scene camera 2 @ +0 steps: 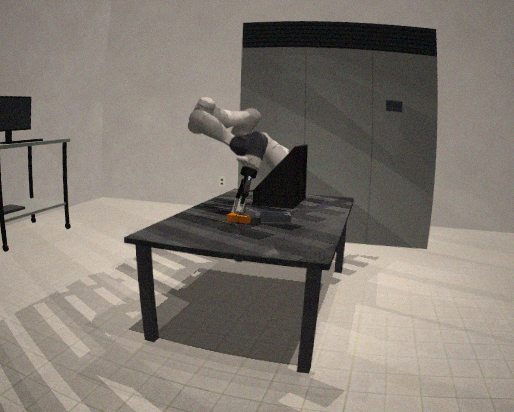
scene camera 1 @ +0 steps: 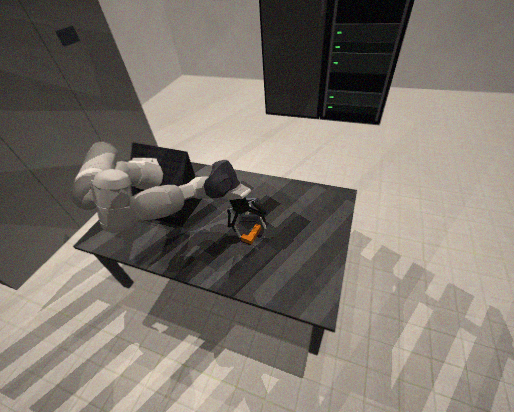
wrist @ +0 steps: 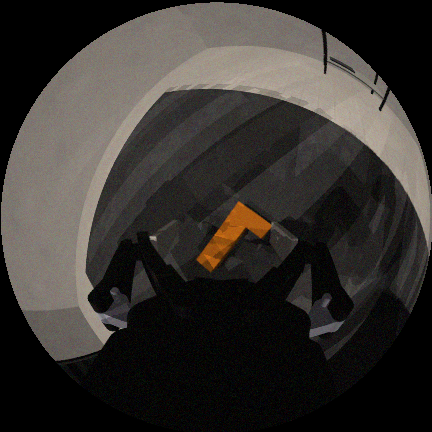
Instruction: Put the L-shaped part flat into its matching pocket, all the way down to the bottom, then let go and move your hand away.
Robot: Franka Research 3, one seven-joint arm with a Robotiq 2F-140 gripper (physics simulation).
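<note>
The orange L-shaped part (scene camera 1: 251, 234) (scene camera 2: 239, 218) (wrist: 231, 235) lies flat, low on the dark table (scene camera 1: 304, 278) (scene camera 2: 214, 241). A low grey pocket block (scene camera 2: 275, 217) lies close beside it. In the wrist view, grey facets surround the part, and I cannot tell whether it rests on the block or on the table. My gripper (scene camera 1: 246, 222) (scene camera 2: 240, 206) (wrist: 224, 231) is open wide and hangs low over the part. One finger stands on each side of the part, and neither presses on it.
A black wedge-shaped mount (scene camera 1: 169, 163) (scene camera 2: 286, 180) stands at the back of the table by the arm's base. A dark server cabinet (scene camera 1: 296, 61) stands on the floor beyond the table. A thin metal stand (scene camera 2: 65, 184) is far off to one side.
</note>
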